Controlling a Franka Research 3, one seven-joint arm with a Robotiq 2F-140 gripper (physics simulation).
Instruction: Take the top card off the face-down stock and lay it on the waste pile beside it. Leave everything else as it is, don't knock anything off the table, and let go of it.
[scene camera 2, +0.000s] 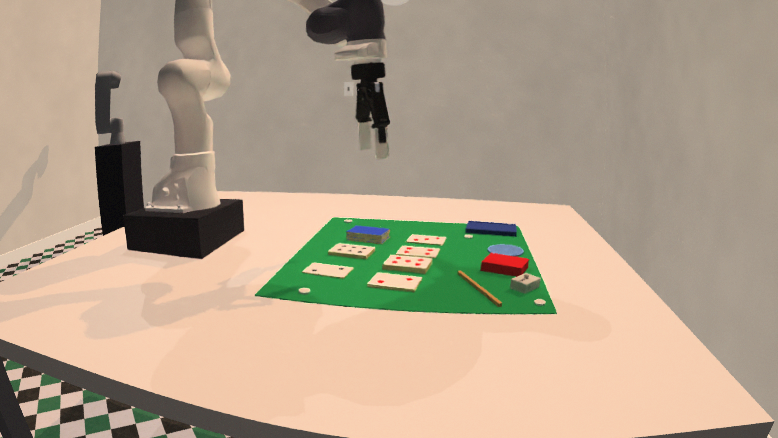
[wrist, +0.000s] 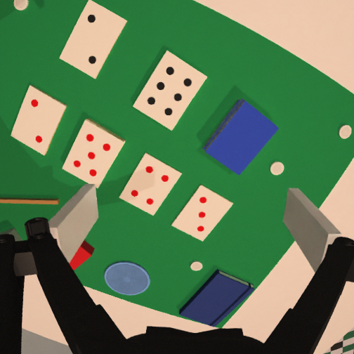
I see my gripper (scene camera 2: 373, 153), a red box (scene camera 2: 496, 263) and a green mat (scene camera 2: 442, 290).
My gripper also shows in the wrist view (wrist: 190, 203). The green mat shows as well in the wrist view (wrist: 247, 242).
